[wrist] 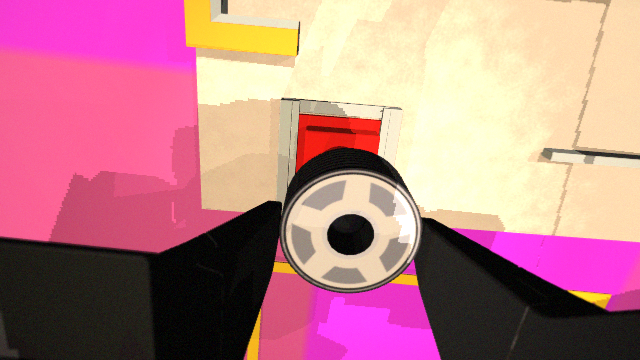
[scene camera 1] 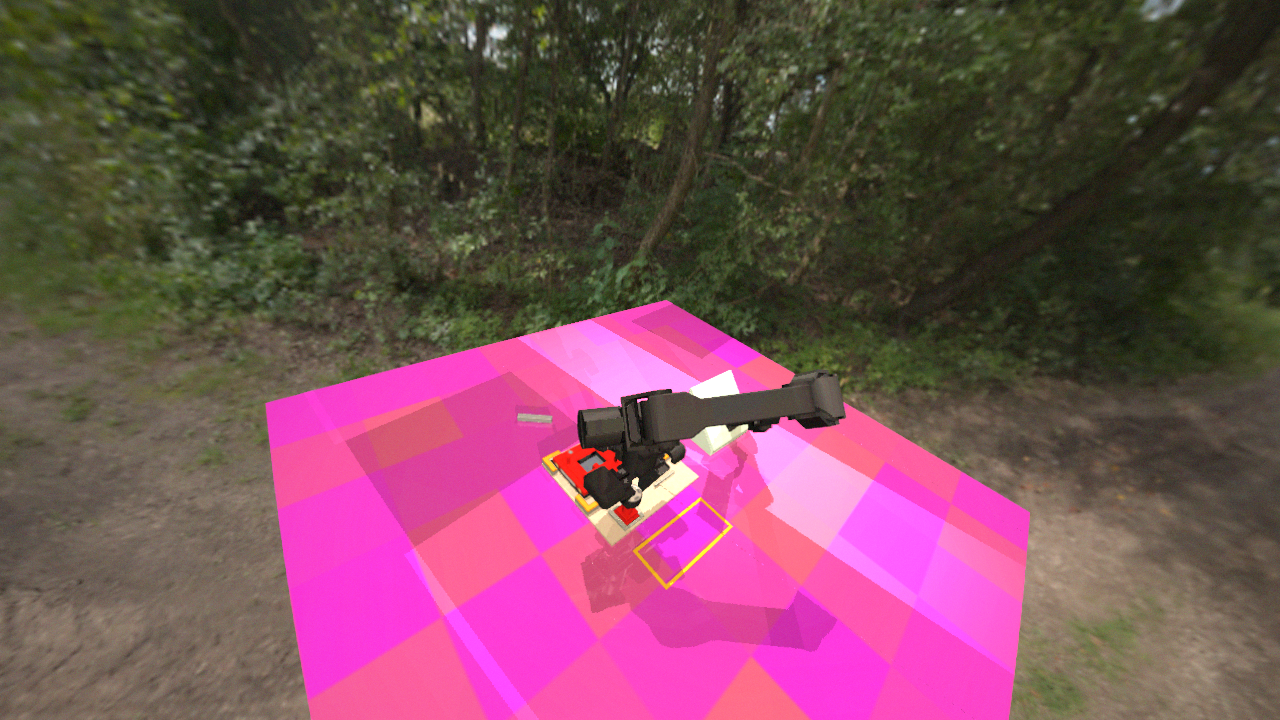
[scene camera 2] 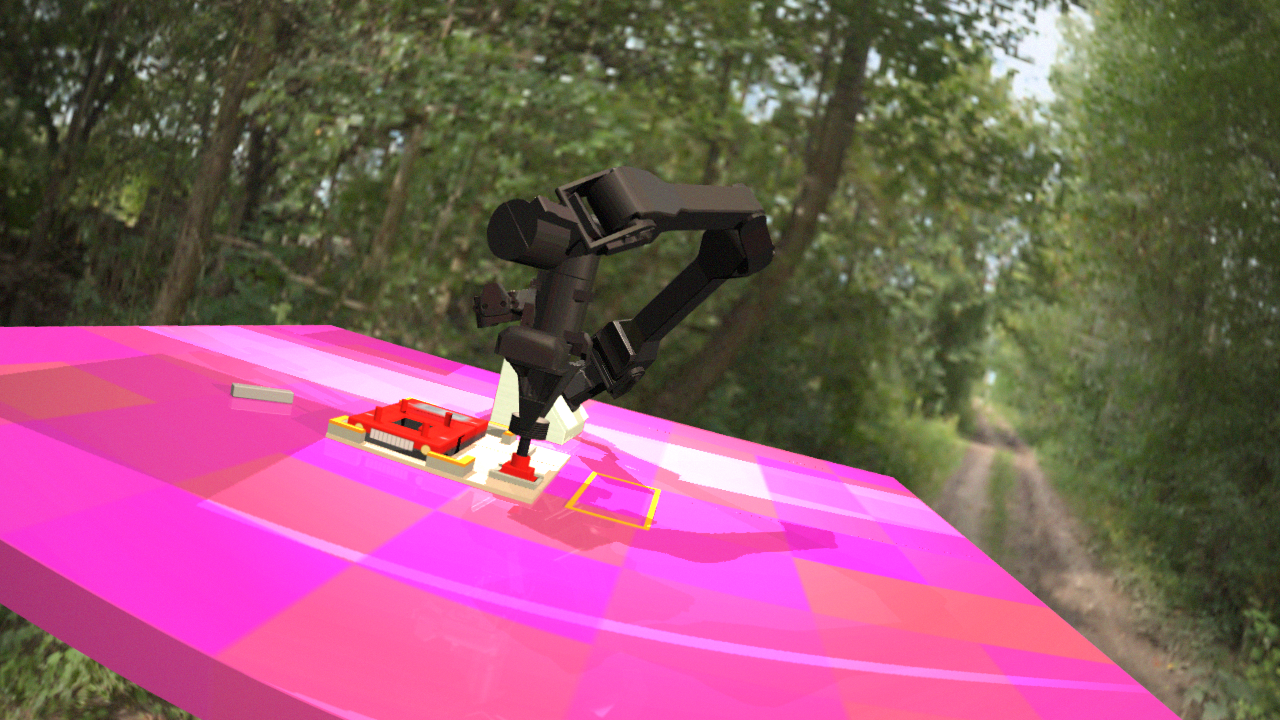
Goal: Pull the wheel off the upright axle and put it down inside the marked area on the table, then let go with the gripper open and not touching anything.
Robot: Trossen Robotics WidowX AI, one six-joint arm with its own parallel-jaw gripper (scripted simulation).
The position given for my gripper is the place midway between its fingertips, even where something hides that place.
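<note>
My gripper (scene camera 2: 530, 426), (wrist: 348, 223), (scene camera 1: 631, 496): visible. Red car body (scene camera 1: 574, 463): visible; out of frame in the wrist view. White bar (scene camera 2: 238, 390): visible; out of frame in the wrist view.
</note>
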